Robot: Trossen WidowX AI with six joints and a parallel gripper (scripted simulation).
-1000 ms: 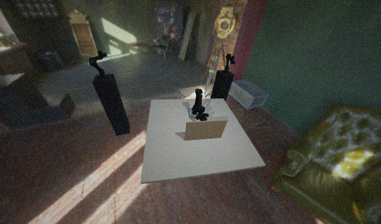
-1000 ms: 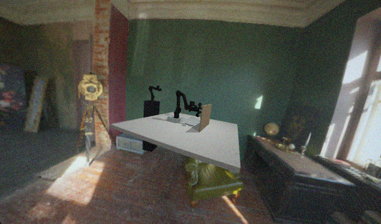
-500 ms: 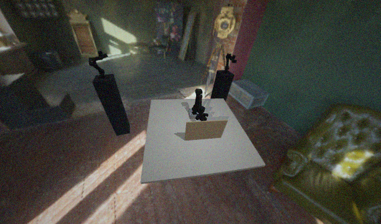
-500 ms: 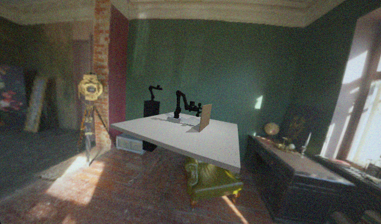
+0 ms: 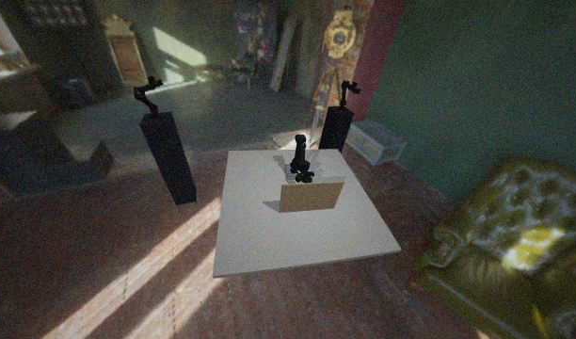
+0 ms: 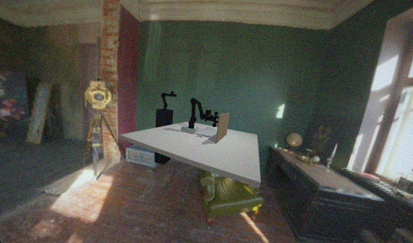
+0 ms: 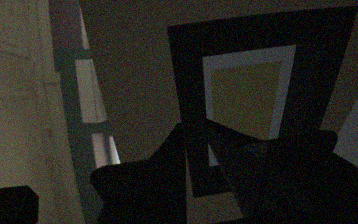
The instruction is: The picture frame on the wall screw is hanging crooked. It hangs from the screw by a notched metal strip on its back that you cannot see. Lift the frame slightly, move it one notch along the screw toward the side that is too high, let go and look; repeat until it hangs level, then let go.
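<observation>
Right now the picture frame is 5 cm below my gripper tip. Also, from my gripper tip: tan wall panel: 2 cm ahead, 1 cm to the left, 7 cm below.
</observation>
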